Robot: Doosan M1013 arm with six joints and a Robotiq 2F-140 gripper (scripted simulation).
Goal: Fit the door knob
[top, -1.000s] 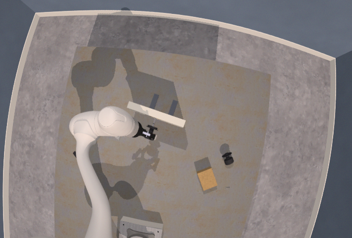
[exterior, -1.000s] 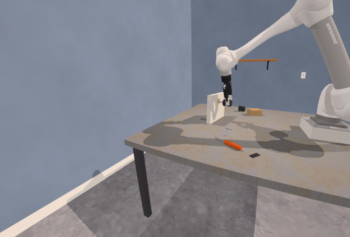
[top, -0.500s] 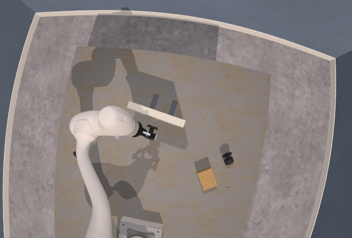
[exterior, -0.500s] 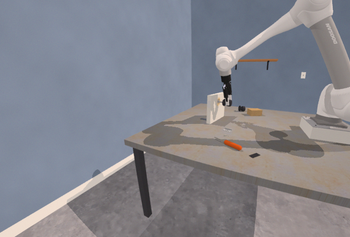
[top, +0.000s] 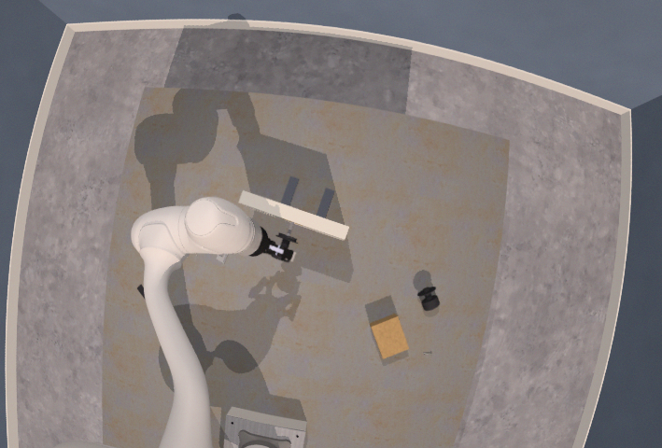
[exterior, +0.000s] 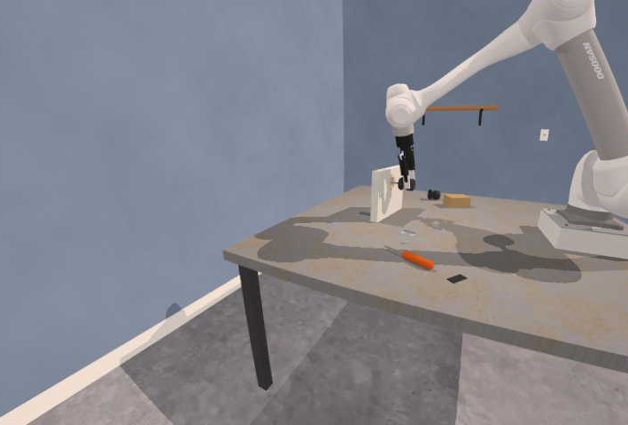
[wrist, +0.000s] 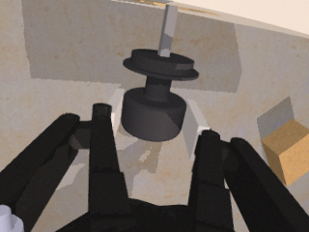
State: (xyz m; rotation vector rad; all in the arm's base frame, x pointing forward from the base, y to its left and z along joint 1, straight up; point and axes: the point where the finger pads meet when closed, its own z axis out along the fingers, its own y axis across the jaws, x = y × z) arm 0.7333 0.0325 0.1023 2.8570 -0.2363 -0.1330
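My gripper is now 10 cm short of the latch socket, 2 cm to the left of it and 2 cm above it. From my hand the other things lie so: tan block: 37 cm to the right, 22 cm behind, 16 cm below; orange screwdriver: 44 cm to the left, 18 cm below, 9 cm behind; pale wood door panel: 10 cm ahead, 5 cm below, 2 cm to the right.
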